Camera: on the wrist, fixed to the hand. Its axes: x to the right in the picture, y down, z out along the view.
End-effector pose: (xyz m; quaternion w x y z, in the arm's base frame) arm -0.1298 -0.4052 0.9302 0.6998 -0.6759 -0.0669 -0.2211
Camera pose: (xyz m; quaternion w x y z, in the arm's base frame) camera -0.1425 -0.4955 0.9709 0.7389 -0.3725 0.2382 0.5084
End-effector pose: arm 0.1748 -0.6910 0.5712 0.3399 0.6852 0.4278 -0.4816
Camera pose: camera 0.1736 -0.5911 0.5725 0.4963 0.7143 -0.3864 -0.3068
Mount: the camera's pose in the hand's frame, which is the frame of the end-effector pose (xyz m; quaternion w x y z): 0.0244 -0.0413 -0.0876 0.6406 0.2201 -0.2099 0.7051
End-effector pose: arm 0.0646 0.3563 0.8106 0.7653 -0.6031 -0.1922 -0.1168
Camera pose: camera 0.0830 0.2627 0.8401 0.6650 -0.3779 0.1158 0.6337
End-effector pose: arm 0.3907 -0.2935 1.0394 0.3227 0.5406 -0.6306 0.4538
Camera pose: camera 0.4186 -0.2224 1.1038 0.3646 -0.0680 0.7530 -0.5436
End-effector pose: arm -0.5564 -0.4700 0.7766 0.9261 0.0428 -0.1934 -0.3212
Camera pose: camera -0.5290 -0.5215 0.6955 0.7697 0.0275 -0.4191 0.4808
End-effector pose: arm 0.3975 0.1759 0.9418 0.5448 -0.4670 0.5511 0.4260
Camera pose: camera 0.4209 0.0807 0.9229 0.2671 0.2987 0.6617 0.6337
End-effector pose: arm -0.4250 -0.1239 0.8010 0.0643 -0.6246 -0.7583 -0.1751
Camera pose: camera -0.4808 -0.1382 0.8826 0.1430 -0.9574 -0.0974 0.2312
